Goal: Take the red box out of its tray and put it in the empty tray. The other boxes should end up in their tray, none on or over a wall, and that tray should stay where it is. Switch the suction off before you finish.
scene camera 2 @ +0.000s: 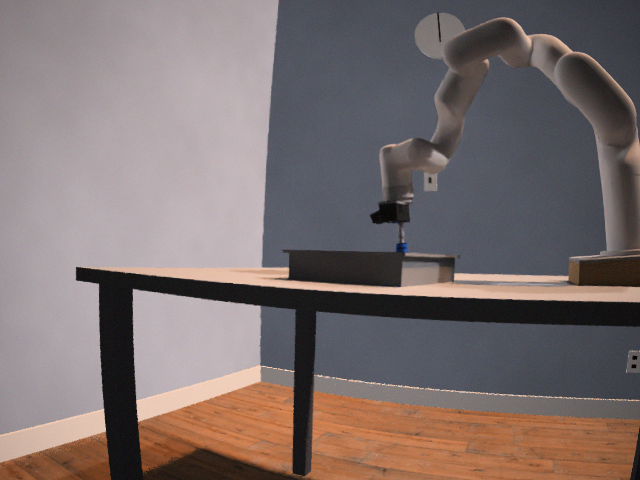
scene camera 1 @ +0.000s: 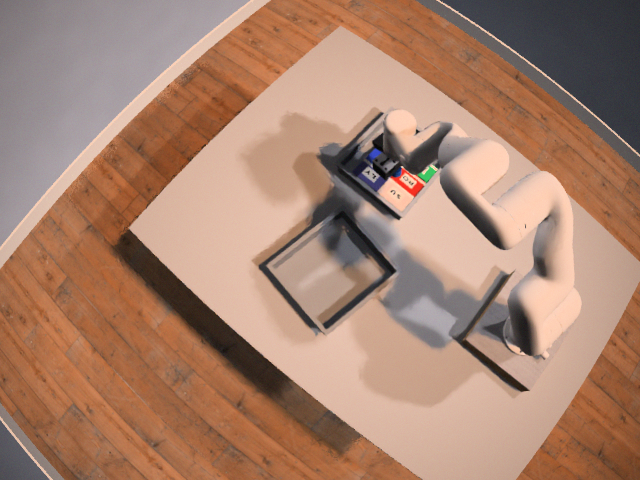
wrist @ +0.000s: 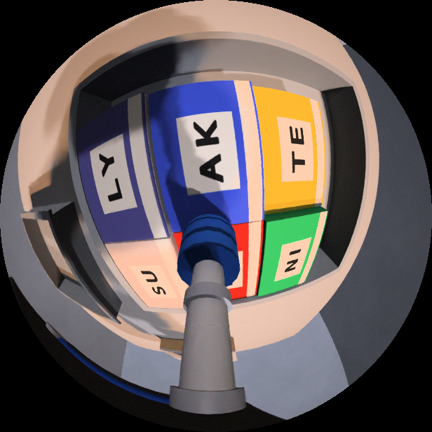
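Note:
The red box lies in the filled tray between the pale SU box and the green NI box. The purple LY box, blue AK box and yellow TE box form the other row. My gripper, a blue suction cup, is above the red box and holds nothing visible; its contact face is hidden. The empty tray stands beside the filled one.
In scene camera 2 a tray wall hides the boxes. The arm's base block stands on the table. The filled tray's walls surround the boxes, with a gap beside the yellow and green boxes.

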